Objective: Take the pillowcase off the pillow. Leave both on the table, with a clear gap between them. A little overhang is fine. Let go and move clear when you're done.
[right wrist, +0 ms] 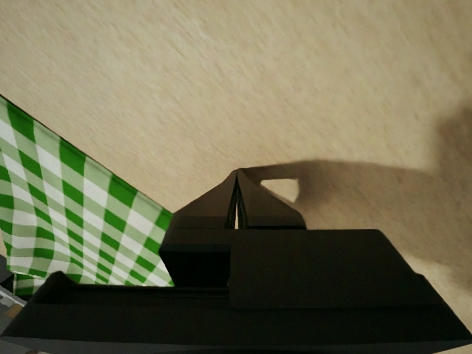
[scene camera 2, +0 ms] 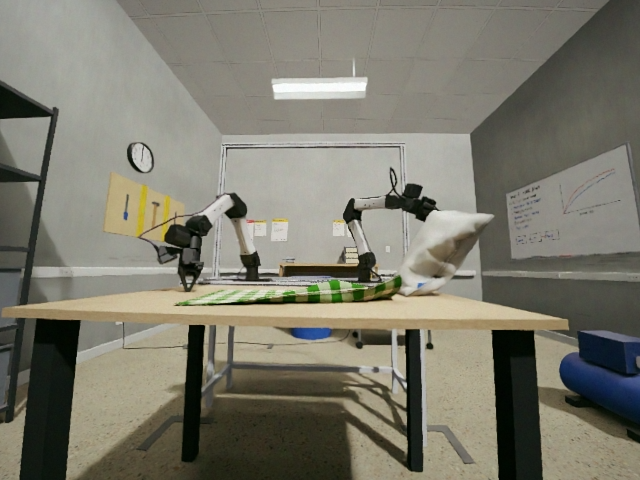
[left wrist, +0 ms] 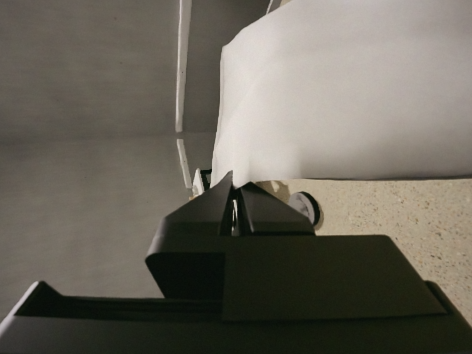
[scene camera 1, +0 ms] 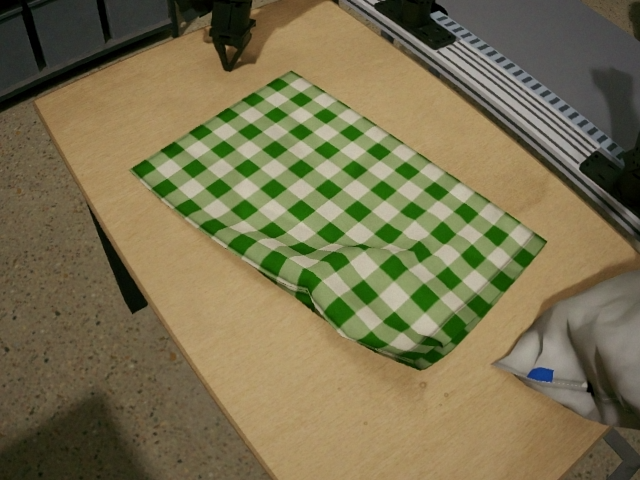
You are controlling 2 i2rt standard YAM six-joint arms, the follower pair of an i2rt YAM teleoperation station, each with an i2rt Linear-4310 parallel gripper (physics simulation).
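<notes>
The green-and-white checked pillowcase (scene camera 1: 330,191) (scene camera 2: 315,293) (right wrist: 85,205) lies mostly flat on the table, with folds at its lower right. The white pillow (scene camera 1: 584,330) (scene camera 2: 444,253) (left wrist: 345,95) is outside the pillowcase, at the right of both scene views. It hangs tilted, its lower end with a blue patch near the table beside the pillowcase. My left gripper (left wrist: 235,177) is shut on the upper part of the pillow and holds it up; scene camera 2 shows its fingers hidden behind the pillow. My right gripper (scene camera 1: 227,68) (scene camera 2: 188,289) (right wrist: 236,176) is shut and empty, beside the pillowcase, low over the table.
The wooden table (scene camera 1: 361,403) (scene camera 2: 284,317) carries the pillowcase; its near edge runs across scene camera 2. A metal rail (scene camera 1: 496,87) runs along the arms' side. A dark shelf unit (scene camera 2: 46,155) stands at the left and a blue tank (scene camera 2: 602,382) on the floor at the right.
</notes>
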